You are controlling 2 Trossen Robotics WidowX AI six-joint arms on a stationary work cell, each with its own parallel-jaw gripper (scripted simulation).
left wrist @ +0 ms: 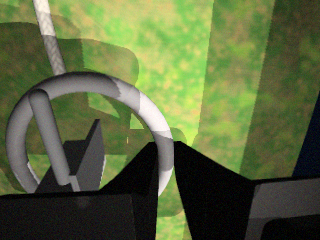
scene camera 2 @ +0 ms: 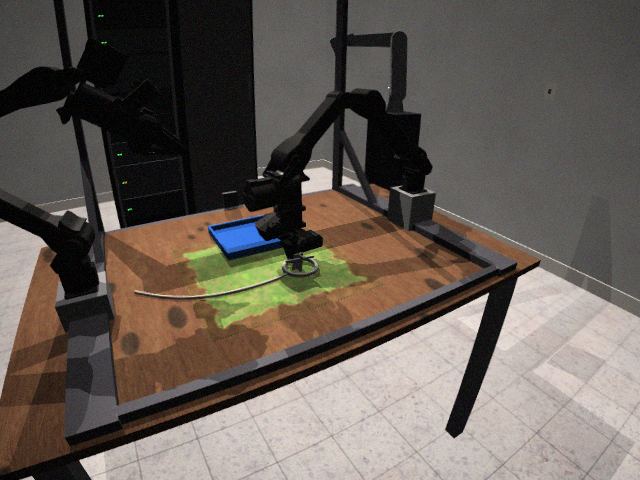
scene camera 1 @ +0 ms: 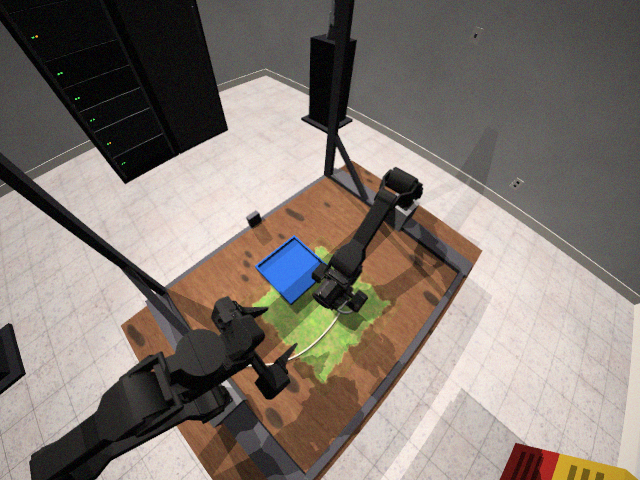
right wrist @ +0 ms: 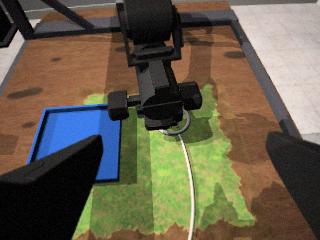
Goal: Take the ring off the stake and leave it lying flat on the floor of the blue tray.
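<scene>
My left gripper is visible, including in the left wrist view and the right wrist view. My right gripper is visible as well, including in the right wrist view. A blue tray is also seen.
</scene>
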